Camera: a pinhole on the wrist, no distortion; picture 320 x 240 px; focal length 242.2 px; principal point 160.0 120.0 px. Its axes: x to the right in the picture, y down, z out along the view. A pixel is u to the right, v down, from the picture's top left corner.
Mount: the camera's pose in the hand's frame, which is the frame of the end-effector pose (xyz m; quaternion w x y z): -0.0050 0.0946 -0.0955 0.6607 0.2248 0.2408 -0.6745
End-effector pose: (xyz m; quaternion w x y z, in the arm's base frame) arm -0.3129 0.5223 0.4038 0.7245 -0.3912 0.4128 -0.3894
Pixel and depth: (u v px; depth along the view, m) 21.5 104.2 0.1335
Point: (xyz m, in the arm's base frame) -0.2479 0.5728 0.3632
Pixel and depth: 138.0 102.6 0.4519
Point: -0.1035 0.5583 0.6498
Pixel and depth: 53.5 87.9 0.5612
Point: 0.1004 0.6785 0.6527
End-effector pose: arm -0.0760 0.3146 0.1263 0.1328 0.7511 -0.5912 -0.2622
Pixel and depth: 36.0 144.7 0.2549
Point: -0.2041 0.2979 -0.0136
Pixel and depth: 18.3 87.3 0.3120
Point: -0.2632 0.3682 -0.0603
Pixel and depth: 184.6 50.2 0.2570
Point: -0.0694 0.4199 0.0253
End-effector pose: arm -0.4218 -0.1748 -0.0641 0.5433 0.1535 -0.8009 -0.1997
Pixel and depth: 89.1 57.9 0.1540
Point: -0.4584 -0.1174 -0.0983
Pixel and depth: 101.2 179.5 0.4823
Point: -0.7908 -0.2786 -0.1360
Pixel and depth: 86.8 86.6 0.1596
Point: -0.4702 -0.1257 -0.0866
